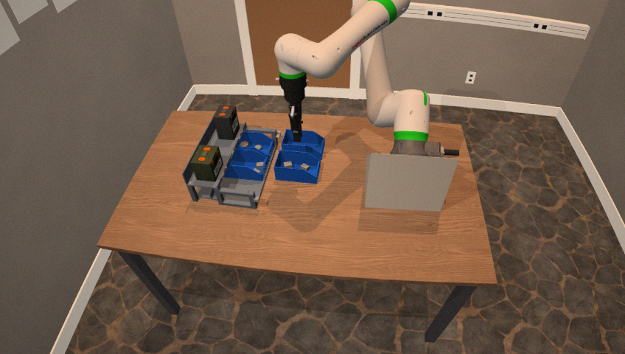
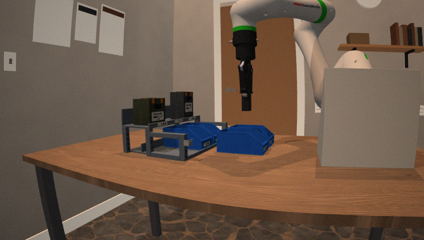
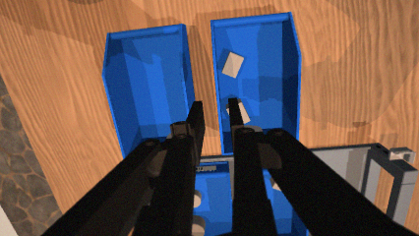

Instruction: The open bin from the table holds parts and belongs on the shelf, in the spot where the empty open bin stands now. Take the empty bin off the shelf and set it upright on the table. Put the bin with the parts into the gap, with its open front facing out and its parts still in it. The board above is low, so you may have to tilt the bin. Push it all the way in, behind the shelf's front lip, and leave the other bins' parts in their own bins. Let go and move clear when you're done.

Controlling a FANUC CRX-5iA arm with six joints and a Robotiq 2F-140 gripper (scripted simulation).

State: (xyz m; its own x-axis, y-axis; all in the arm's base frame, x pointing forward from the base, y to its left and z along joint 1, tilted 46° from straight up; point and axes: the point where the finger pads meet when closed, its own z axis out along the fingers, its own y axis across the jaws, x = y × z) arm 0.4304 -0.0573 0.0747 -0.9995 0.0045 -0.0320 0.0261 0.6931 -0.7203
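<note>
My hand is 17 cm above the tan part, 3 cm past it and 2 cm to the right of it. The rest, counted from my hand: black box (31 cm ahead, 6 cm to the right, 1 cm below); then grey shelf (25 cm ahead, 11 cm below, 6 cm to the left).
</note>
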